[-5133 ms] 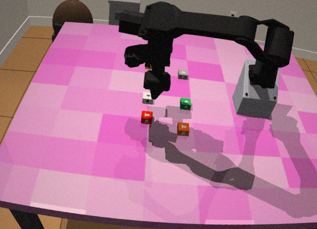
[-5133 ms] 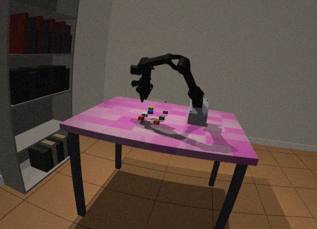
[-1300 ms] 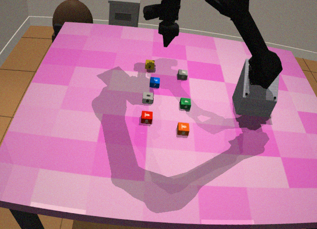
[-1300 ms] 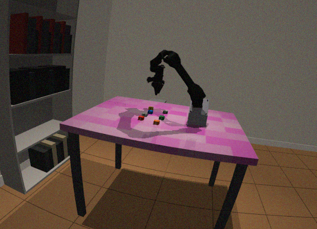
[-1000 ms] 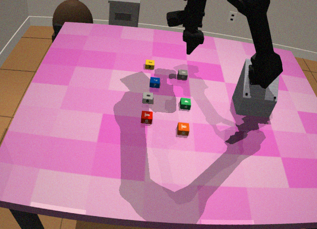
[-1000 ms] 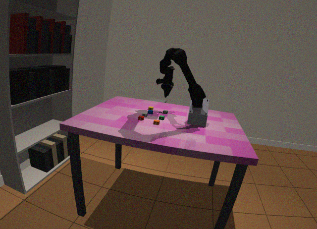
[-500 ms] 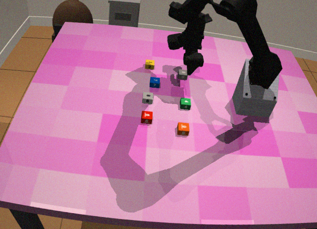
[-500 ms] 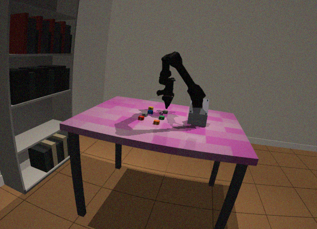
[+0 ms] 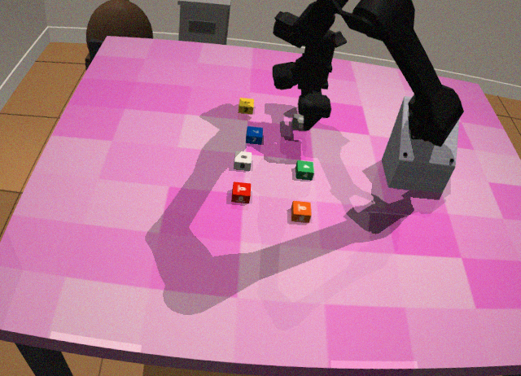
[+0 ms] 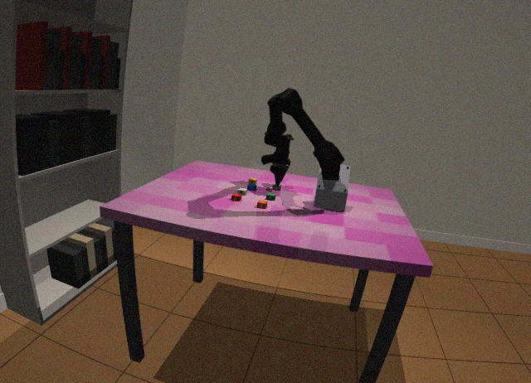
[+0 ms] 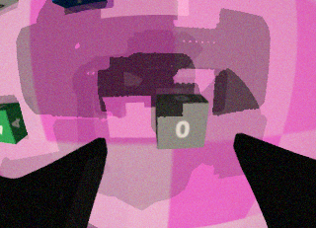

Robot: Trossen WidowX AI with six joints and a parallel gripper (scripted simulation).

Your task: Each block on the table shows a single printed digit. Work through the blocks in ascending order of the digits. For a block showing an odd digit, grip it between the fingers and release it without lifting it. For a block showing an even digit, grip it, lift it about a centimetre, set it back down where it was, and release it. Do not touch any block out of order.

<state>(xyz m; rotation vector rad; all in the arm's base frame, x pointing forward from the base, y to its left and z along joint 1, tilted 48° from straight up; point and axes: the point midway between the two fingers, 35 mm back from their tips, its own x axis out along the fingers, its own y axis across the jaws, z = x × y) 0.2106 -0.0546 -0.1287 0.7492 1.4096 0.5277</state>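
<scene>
Right now the grey block is 2 cm below my gripper tip, 1 cm to the right of it and 1 cm ahead of it. Also, from my gripper tip: yellow block (12 cm ahead, 6 cm to the right, 2 cm below); blue block (11 cm ahead, 5 cm to the left, 2 cm below); green block (15 cm to the left, 2 cm below, 2 cm ahead).
</scene>
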